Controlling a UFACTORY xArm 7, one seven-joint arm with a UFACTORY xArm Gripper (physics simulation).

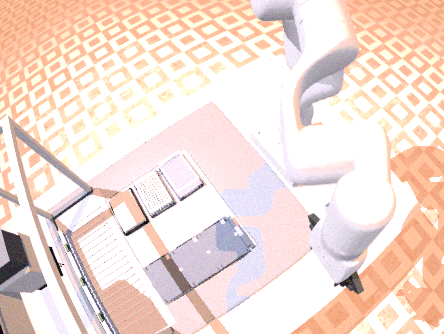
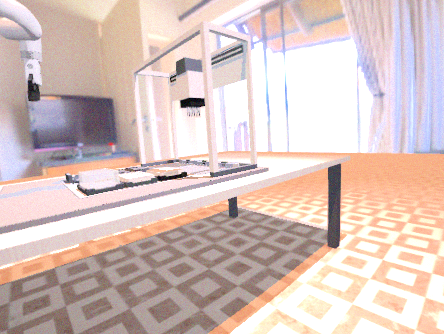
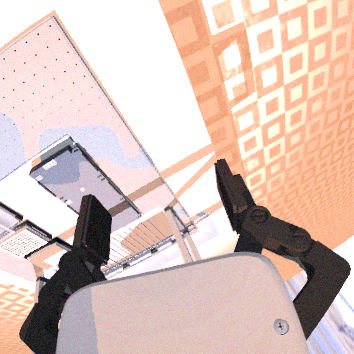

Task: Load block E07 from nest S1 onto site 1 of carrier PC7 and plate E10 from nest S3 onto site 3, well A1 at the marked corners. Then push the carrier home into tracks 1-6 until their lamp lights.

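Places are measured from the arm's base along level axes (x ahead, y left, z up), in millimetres.
Pixels of known places: gripper, fingertip midpoint: (image 1: 328, 263) (image 2: 34, 100) (image 3: 157, 189).
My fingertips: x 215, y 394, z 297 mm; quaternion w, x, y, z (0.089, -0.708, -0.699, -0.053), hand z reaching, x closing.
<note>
For each thing: its top centre in the pictures, then the offset to it from my fingertips. "*": a spot on its surface instead. Level surfaces: height alone.
- flat grey carrier, middle of its top: (image 3: 93, 203) (image 1: 194, 259) (image 2: 111, 168) dy -184, dx +252, dz -304 mm
- white plate with small wells, middle of its top: (image 1: 152, 191) (image 2: 134, 174) (image 3: 21, 244) dy -447, dx +286, dz -308 mm
- low pale plate, middle of its top: (image 1: 126, 209) (image 2: 164, 169) (image 3: 50, 257) dy -429, dx +394, dz -308 mm
- rail with small green parts, surface spot: (image 1: 82, 281) * dy -267, dx +640, dz -313 mm
- perforated mat, its level: dz -334 mm
My gripper (image 1: 334, 252) (image 2: 33, 93) (image 3: 157, 189) is open and empty, high above the table edge beside the carrier. The flat grey carrier (image 1: 205, 262) (image 3: 70, 176) lies on the deck with its sites bare. In a row beside it sit a tall pale block (image 1: 182, 175) (image 2: 98, 178), a white plate with small wells (image 1: 155, 194) (image 2: 136, 177) (image 3: 22, 242) and a low pale plate (image 1: 131, 214) (image 2: 170, 172), each in a dark-edged nest. Labels and corner marks are too small to read. The ribbed tracks (image 1: 102, 250) (image 3: 145, 230) adjoin the carrier's far end. Whether any lamp is lit cannot be told.
A tall white gantry frame (image 1: 22, 175) (image 2: 212, 100) stands over the tracks' far side. A pipetting head (image 1: 15, 260) (image 2: 191, 85) hangs from it, tips down. A rail with small green parts (image 1: 82, 281) edges the tracks. A perforated mat (image 1: 205, 125) (image 3: 55, 65) lies under the layout.
</note>
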